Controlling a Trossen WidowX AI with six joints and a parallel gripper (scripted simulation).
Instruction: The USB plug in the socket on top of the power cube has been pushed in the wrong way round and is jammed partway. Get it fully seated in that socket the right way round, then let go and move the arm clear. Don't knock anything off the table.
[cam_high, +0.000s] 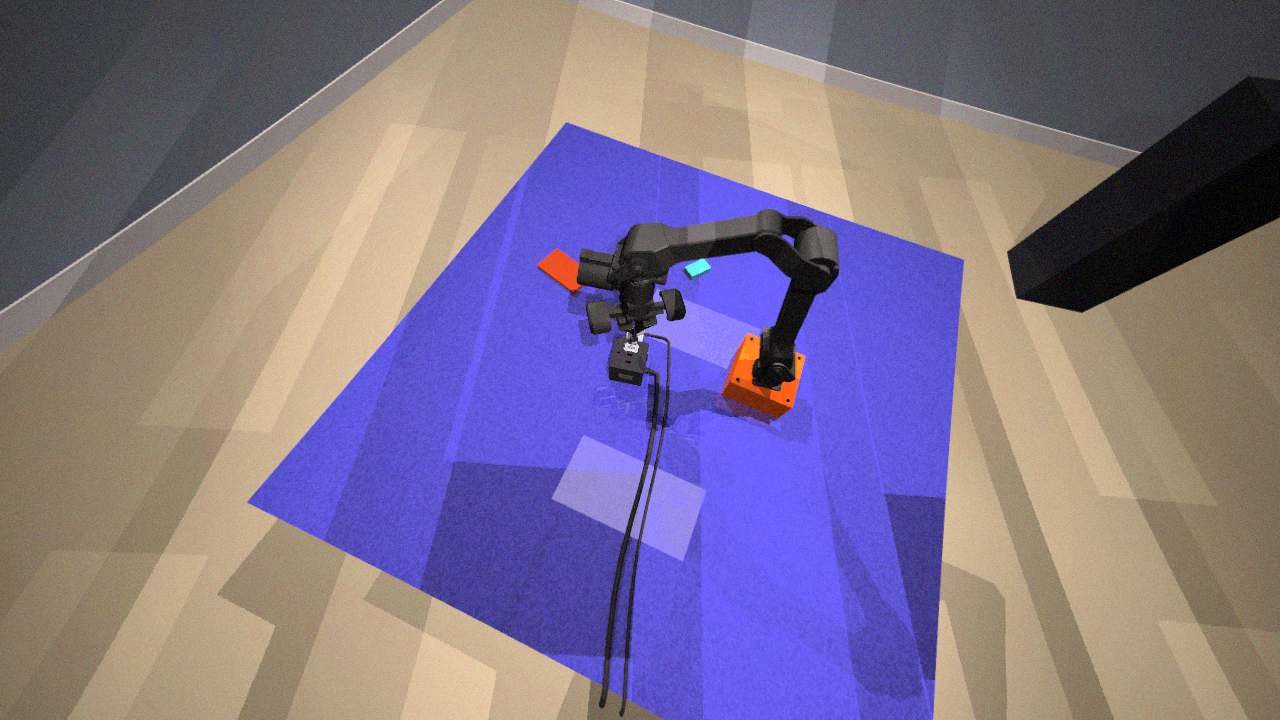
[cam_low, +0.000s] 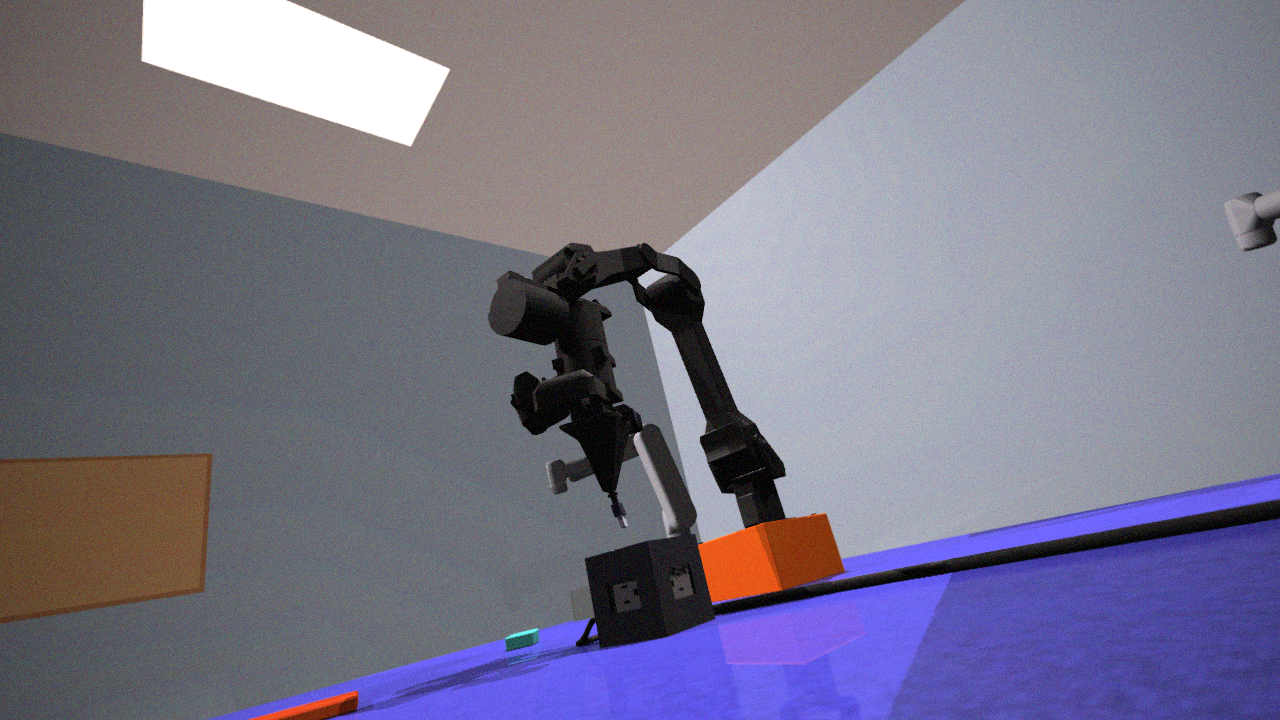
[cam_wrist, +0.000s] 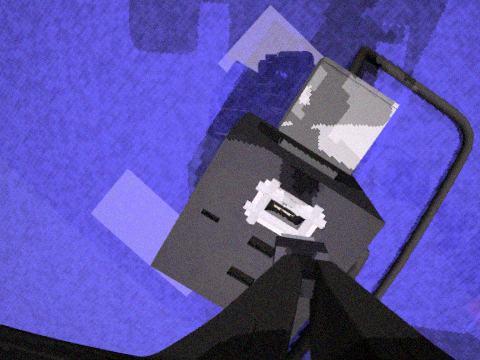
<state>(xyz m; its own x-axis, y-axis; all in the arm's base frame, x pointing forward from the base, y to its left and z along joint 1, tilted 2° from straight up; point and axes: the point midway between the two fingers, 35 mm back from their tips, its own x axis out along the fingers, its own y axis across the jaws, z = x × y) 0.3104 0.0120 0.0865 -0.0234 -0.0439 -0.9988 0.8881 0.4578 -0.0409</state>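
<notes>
Right now my gripper tip is 2 cm above the usb plug. The rest, counted from my gripper tip: red flat piece (23 cm ahead, 20 cm to the right, 13 cm below); then usb socket (1 cm to the left, 7 cm below); then cyan block (11 cm behind, 31 cm to the right, 13 cm below).
</notes>
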